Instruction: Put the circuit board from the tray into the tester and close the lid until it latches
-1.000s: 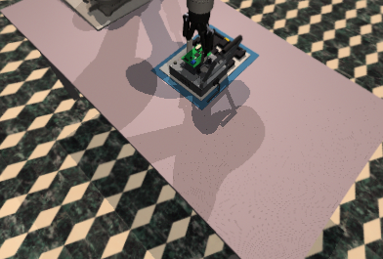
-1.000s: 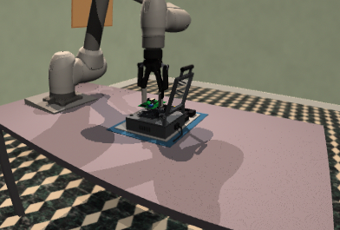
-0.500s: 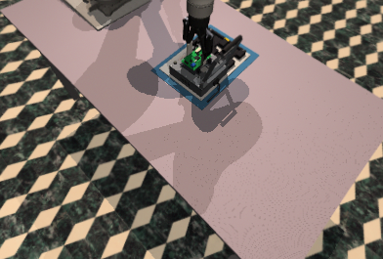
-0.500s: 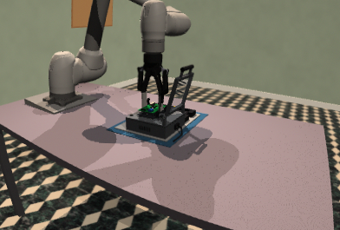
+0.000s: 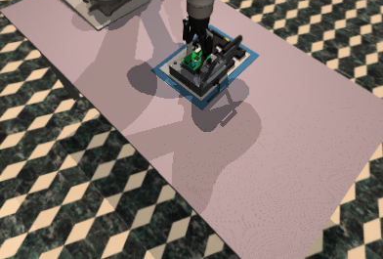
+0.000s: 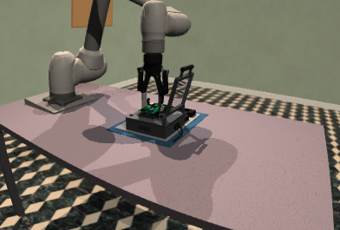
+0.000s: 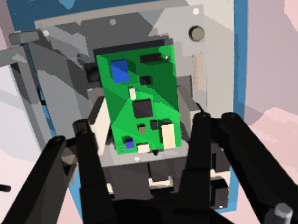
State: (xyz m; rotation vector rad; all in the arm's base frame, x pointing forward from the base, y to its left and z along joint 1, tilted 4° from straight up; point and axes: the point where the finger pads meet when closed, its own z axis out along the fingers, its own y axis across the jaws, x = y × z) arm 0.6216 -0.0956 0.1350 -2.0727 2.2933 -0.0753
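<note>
Now: hand 2 cm above the green circuit board. Round my hand: clear lid (12 cm ahead, 8 cm above, 1 cm to the right); then black tester (4 cm to the left, 4 cm ahead, 1 cm above).
</note>
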